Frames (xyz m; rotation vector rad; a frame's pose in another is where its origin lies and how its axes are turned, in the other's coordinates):
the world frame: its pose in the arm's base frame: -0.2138 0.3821 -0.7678 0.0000 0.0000 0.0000
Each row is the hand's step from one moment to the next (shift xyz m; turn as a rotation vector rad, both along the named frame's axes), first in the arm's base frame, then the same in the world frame.
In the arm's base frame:
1: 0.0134 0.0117 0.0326 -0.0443 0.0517 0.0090
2: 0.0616 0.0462 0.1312 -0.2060 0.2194 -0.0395
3: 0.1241 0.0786 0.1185 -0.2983 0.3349 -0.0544
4: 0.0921 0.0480 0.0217 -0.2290 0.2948 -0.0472
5: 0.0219 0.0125 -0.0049 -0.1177 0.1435 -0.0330
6: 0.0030 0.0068 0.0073 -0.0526 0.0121 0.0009
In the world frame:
1: 0.0134 0.0117 0.0326 -0.0443 0.0517 0.0090
2: 0.0616 0.0462 0.1312 -0.2060 0.2194 -0.0395
3: 0.1241 0.0786 0.1185 -0.2983 0.3349 -0.0544
4: 0.0921 0.0480 0.0217 -0.2290 0.2948 -0.0472
5: 0.0219 0.0125 -0.0049 -0.1177 0.1435 -0.0330
6: 0.0030 0.0068 0.0073 -0.0526 0.0121 0.0009

